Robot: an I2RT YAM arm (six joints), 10 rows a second.
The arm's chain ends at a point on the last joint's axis. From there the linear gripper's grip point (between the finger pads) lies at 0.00 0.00 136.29 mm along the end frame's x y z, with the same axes.
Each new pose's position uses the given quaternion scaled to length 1; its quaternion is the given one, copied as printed.
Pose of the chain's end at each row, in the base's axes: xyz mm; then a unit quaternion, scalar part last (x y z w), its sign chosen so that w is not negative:
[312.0 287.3 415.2 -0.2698 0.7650 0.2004 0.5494]
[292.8 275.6 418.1 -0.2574 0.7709 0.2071 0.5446]
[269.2 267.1 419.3 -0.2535 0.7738 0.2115 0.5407]
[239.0 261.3 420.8 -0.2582 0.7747 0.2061 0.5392]
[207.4 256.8 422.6 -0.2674 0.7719 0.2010 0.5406]
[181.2 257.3 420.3 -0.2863 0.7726 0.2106 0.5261]
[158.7 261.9 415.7 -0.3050 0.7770 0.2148 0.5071]
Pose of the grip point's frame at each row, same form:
[411.8 369.5 372.1 -0.2698 0.7650 0.2004 0.5494]
[392.7 357.3 374.3 -0.2574 0.7709 0.2071 0.5446]
[368.6 349.1 374.9 -0.2535 0.7738 0.2115 0.5407]
[338.4 342.8 375.3 -0.2582 0.7747 0.2061 0.5392]
[306.5 338.5 377.0 -0.2674 0.7719 0.2010 0.5406]
[275.6 342.7 371.5 -0.2863 0.7726 0.2106 0.5261]
[248.2 349.5 362.1 -0.3050 0.7770 0.2148 0.5071]

